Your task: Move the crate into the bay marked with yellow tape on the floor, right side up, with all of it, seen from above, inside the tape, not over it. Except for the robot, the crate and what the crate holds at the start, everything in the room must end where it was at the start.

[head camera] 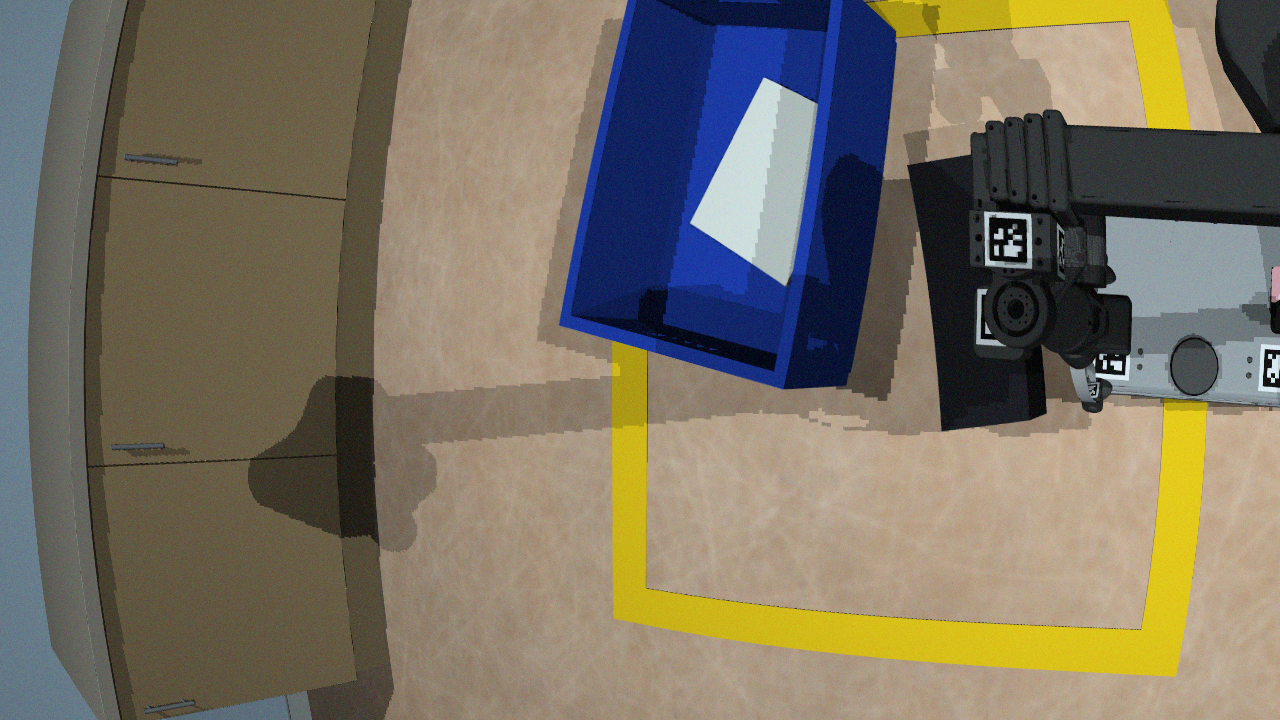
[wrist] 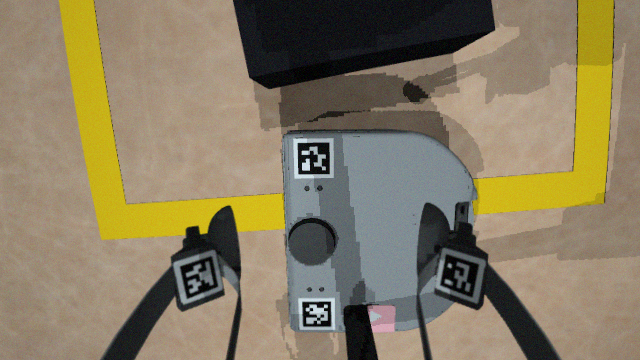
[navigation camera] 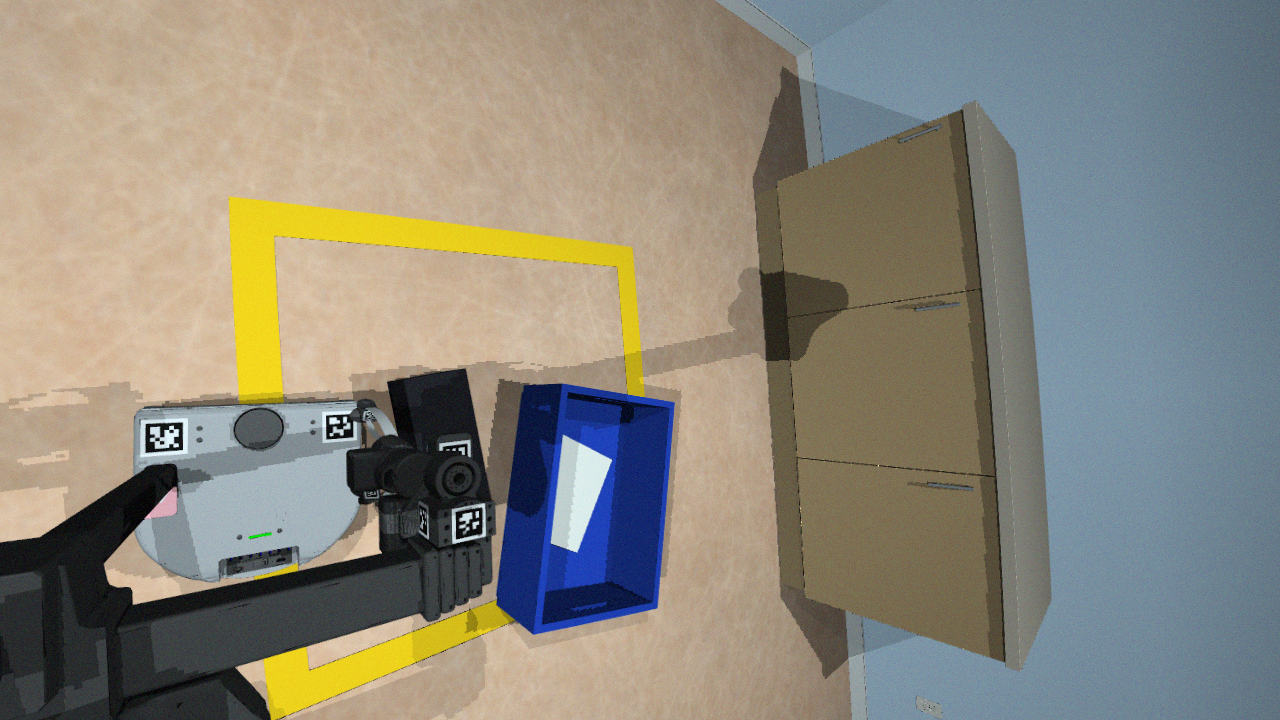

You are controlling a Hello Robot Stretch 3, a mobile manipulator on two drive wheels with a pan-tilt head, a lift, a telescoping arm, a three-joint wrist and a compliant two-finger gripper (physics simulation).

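Frame: origin at the robot's base, x right, y ahead, z up, level; centimetres.
Seen in the pictures: robot's base, origin of the base link: (head camera: 1190, 363) (navigation camera: 258, 426).
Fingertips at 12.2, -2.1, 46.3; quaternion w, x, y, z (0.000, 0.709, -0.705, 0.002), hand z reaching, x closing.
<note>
Pixels of each thing's middle, then the offset from my fingertips to it, as dx, dy, dz. "spot": a spot on its surface instead.
- blue crate, body centre: (head camera: 739, 164) (navigation camera: 589, 497) +63.5, -23.4, -35.2
- flat white piece, body centre: (head camera: 776, 175) (navigation camera: 568, 493) +61.7, -23.2, -44.0
- black block, body centre: (head camera: 985, 293) (navigation camera: 440, 449) +22.8, -5.5, -38.2
- brown cabinet, surface spot: (head camera: 223, 313) spot: +165.6, +3.2, +3.0
The blue crate (head camera: 863, 98) (navigation camera: 532, 546) stands upright, open side up, with a flat white piece (head camera: 760, 179) (navigation camera: 580, 492) inside. It lies askew across a corner of the yellow tape (head camera: 895, 640) (navigation camera: 429, 231) (wrist: 85, 125), partly inside the bay and partly outside on the cabinet side. The crate does not show in the wrist view. My gripper (wrist: 328, 230) is open, its fingers apart and empty, high above my own base. It is folded back on the robot side of the crate; in the head and navigation views the wrist hides most of it.
A black block (head camera: 944, 268) (navigation camera: 438, 402) (wrist: 360, 35) lies inside the bay between the crate and my base (head camera: 1181, 259) (navigation camera: 241, 492) (wrist: 390, 210). My base stands over the near tape. My retracted arm (head camera: 1163, 170) (navigation camera: 268, 608) ends near the block. A brown cabinet (head camera: 223, 313) (navigation camera: 886, 376) stands beyond the crate.
</note>
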